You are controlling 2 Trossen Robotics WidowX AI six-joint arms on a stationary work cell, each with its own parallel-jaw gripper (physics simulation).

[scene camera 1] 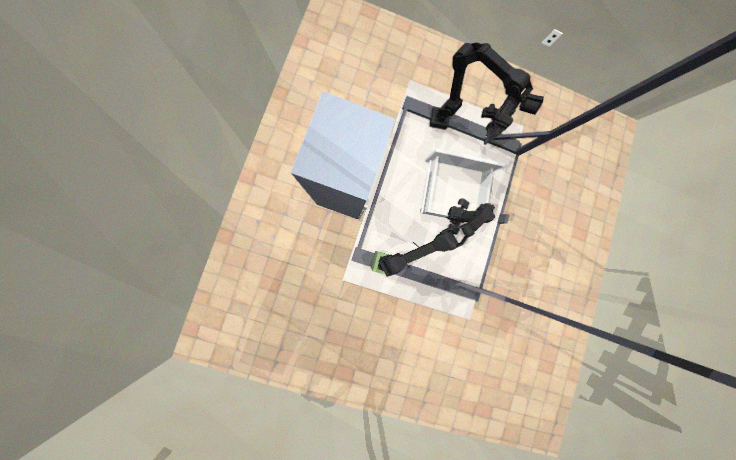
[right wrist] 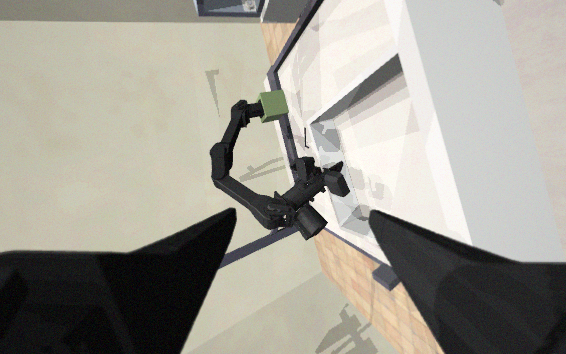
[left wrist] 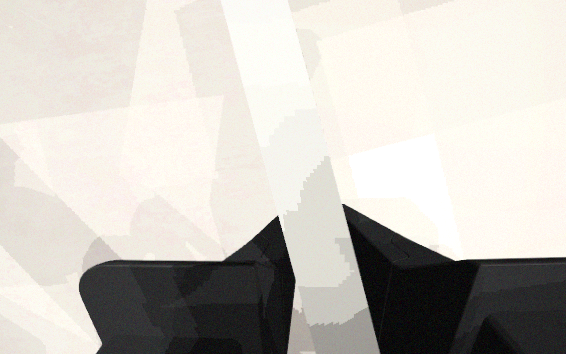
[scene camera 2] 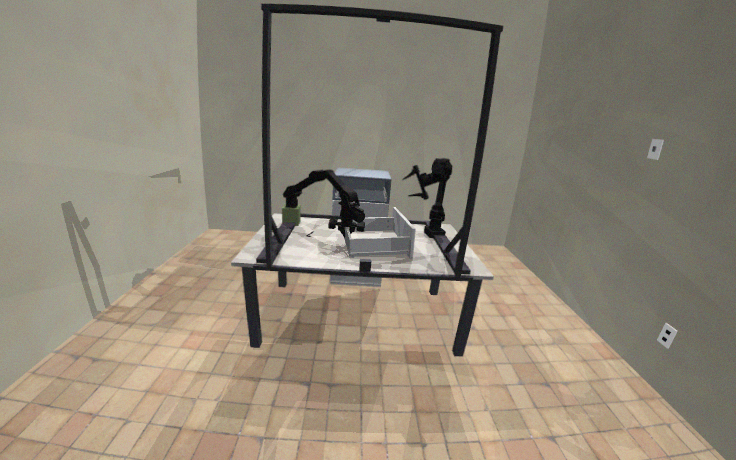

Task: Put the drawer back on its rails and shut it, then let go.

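Pixels of known places: left gripper, fingertip midpoint: (scene camera 1: pixel 447 216) (right wrist: pixel 340 162) (scene camera 2: pixel 346 237); right gripper, fingertip midpoint: (scene camera 1: pixel 486 143) (right wrist: pixel 301 214) (scene camera 2: pixel 405 187); left arm's base at its link origin: (scene camera 1: pixel 385 264) (right wrist: pixel 260 109) (scene camera 2: pixel 291 206); right arm's base at its link origin: (scene camera 1: pixel 441 116) (scene camera 2: pixel 435 228).
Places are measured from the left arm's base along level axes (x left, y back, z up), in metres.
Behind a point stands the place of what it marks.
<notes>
The grey-white drawer (scene camera 1: pixel 429 187) {x -0.141, y -0.454, z -0.038 m} (scene camera 2: pixel 379 246) {x -0.464, y -0.494, z -0.052 m} (right wrist: pixel 465 125) {x -0.248, y -0.642, z 0.014 m} lies upright on the table, its tall front panel towards my right arm. My left gripper (scene camera 2: pixel 345 232) {x -0.292, y -0.339, z -0.078 m} (left wrist: pixel 316 213) {x -0.292, y -0.339, z -0.078 m} is shut on the top of its low back wall, which runs between the fingers in the left wrist view. My right gripper (scene camera 2: pixel 407 187) {x -0.268, y -0.634, z 0.205 m} is open and empty, raised beyond the front panel. The blue-grey cabinet (scene camera 1: pixel 347 146) {x 0.314, y -0.450, z 0.175 m} (scene camera 2: pixel 362 174) {x 0.260, y -0.446, z 0.175 m} (right wrist: pixel 285 10) stands behind the table with its top bay open. The rails inside cannot be made out.
The table (scene camera 1: pixel 390 200) {x 0.037, y -0.344, z -0.108 m} (scene camera 2: pixel 249 254) {x -0.487, y 0.133, z -0.108 m} has dark beams along its edges, and a frame post (scene camera 2: pixel 266 135) {x -0.608, y 0.007, z 0.456 m} rises at each side. A green block (scene camera 1: pixel 378 262) {x 0.034, y 0.000, z 0.000 m} (scene camera 2: pixel 291 215) {x -0.050, y -0.007, z -0.043 m} (right wrist: pixel 273 106) {x -0.014, y -0.050, z -0.042 m} sits under the left arm's base. A small black box (scene camera 1: pixel 504 218) {x -0.615, y -0.411, z -0.056 m} (scene camera 2: pixel 365 265) {x -0.637, y -0.413, z -0.072 m} (right wrist: pixel 385 276) {x -0.614, y -0.420, z -0.066 m} is at the table edge.
</notes>
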